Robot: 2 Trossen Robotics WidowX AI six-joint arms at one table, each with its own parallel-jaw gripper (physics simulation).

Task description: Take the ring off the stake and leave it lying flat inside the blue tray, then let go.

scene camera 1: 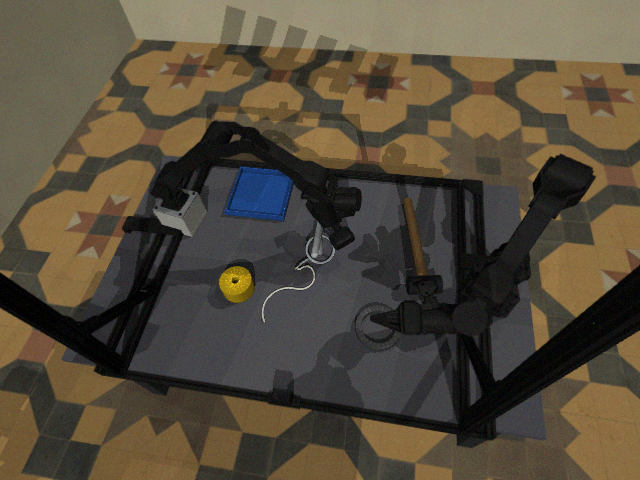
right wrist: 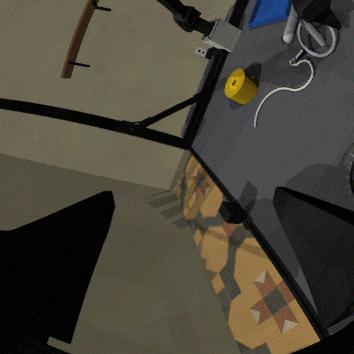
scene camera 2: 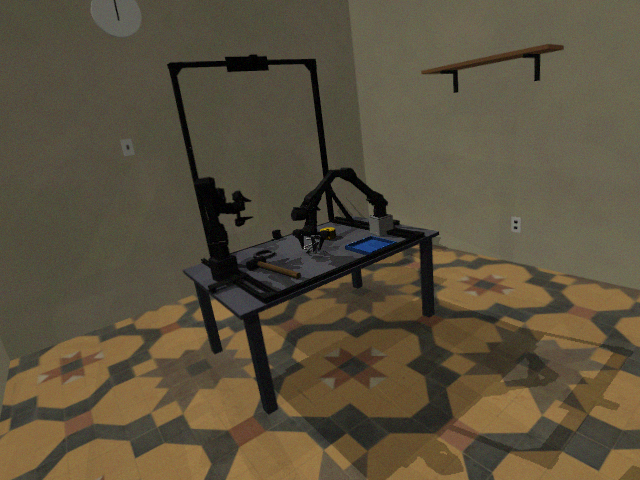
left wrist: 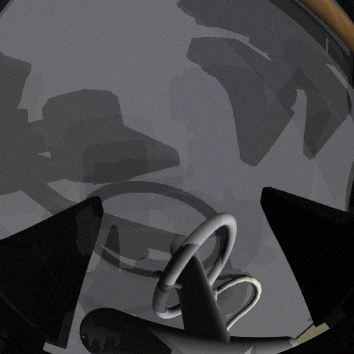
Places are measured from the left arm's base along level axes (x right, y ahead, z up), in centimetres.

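Pixels of known places: left gripper, fingertip midpoint: (right wrist: 331, 16) (scene camera 2: 311, 249) (left wrist: 183, 200); right gripper, fingertip midpoint: (scene camera 1: 375, 319) (right wrist: 195, 197) (scene camera 2: 252, 209); left arm's base, link origin: (scene camera 1: 175, 200) (right wrist: 209, 29) (scene camera 2: 380, 215); right arm's base, link origin: (scene camera 2: 222, 257).
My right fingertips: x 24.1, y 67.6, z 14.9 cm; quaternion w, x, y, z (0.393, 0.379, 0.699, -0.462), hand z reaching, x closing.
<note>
For each thing: its top centre in the pictures, then the offset to it from my right fingertips. "spot": a spot on its surface instead.
- slim grey stake, top centre: (right wrist: 290, 12) (scene camera 1: 317, 235) (scene camera 2: 311, 233) dx -25.0, dy -22.4, dz -14.7 cm
- blue tray, top centre: (scene camera 1: 260, 190) (scene camera 2: 370, 243) dx -41.2, dy -48.4, dz -23.0 cm
- yellow cylinder, top centre: (scene camera 1: 235, 280) (right wrist: 233, 82) (scene camera 2: 327, 229) dx -7.3, dy -40.8, dz -20.3 cm
- white cord, surface spot: (right wrist: 287, 89) (scene camera 1: 293, 289) spot: dx -11.8, dy -25.5, dz -24.8 cm
- hammer, top centre: (scene camera 1: 417, 237) (scene camera 2: 273, 262) dx -36.3, dy +3.9, dz -20.3 cm
- dark grey ring, top centre: (scene camera 1: 378, 326) (scene camera 2: 263, 253) dx -8.1, dy +0.1, dz -23.8 cm
A light grey ring (scene camera 1: 333, 254) (left wrist: 200, 237) (right wrist: 317, 54) is around a slim grey stake (scene camera 1: 316, 240) (left wrist: 200, 295) (right wrist: 314, 34) near the table's middle. In the left wrist view the ring looks tilted, and dark shade hides part of the stake. The blue tray (scene camera 1: 261, 193) (scene camera 2: 371, 245) (right wrist: 270, 12) lies flat and empty, up and left of the ring in scene camera 1. My left gripper (scene camera 1: 328, 228) (scene camera 2: 314, 240) (left wrist: 183, 200) is open above the ring and stake, with nothing between its fingers. My right gripper (scene camera 2: 249, 209) (right wrist: 195, 197) is open and empty, raised well away from them.
A yellow cylinder (scene camera 1: 236, 284) (scene camera 2: 327, 233) (right wrist: 241, 87) and a white cord (scene camera 1: 289, 287) (right wrist: 287, 89) lie near the stake. A hammer (scene camera 1: 414, 235) (scene camera 2: 279, 269) and a dark grey ring (scene camera 1: 361, 335) (scene camera 2: 264, 254) lie near the right arm. Black rails border the table.
</note>
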